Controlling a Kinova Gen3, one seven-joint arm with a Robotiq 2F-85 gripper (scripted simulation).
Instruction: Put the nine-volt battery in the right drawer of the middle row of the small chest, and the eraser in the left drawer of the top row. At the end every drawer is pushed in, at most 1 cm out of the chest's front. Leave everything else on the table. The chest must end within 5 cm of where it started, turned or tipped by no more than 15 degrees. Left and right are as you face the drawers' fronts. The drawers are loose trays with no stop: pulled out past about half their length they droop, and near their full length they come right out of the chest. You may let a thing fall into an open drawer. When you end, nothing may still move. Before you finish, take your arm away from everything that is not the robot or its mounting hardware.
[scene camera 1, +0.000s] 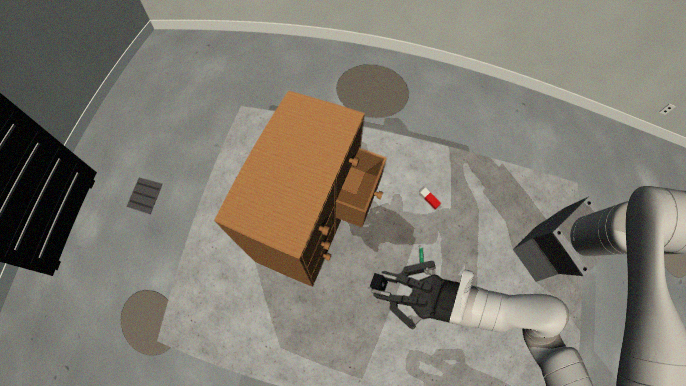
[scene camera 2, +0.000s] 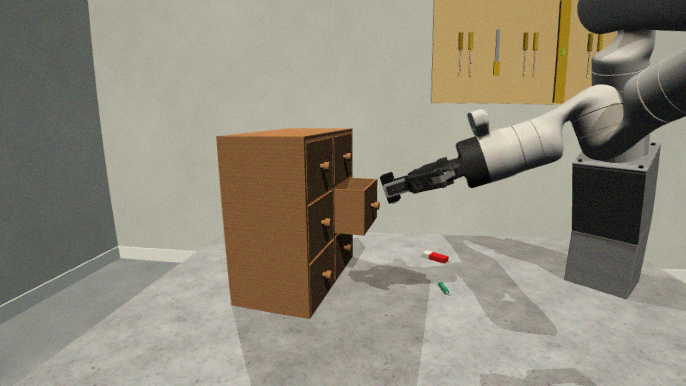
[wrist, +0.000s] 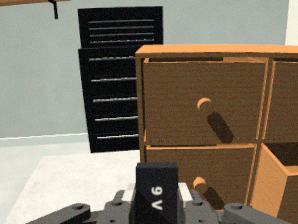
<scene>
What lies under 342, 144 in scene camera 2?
A drawer.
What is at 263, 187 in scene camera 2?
A wooden chest.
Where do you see my gripper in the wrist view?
At 156, 196
</scene>
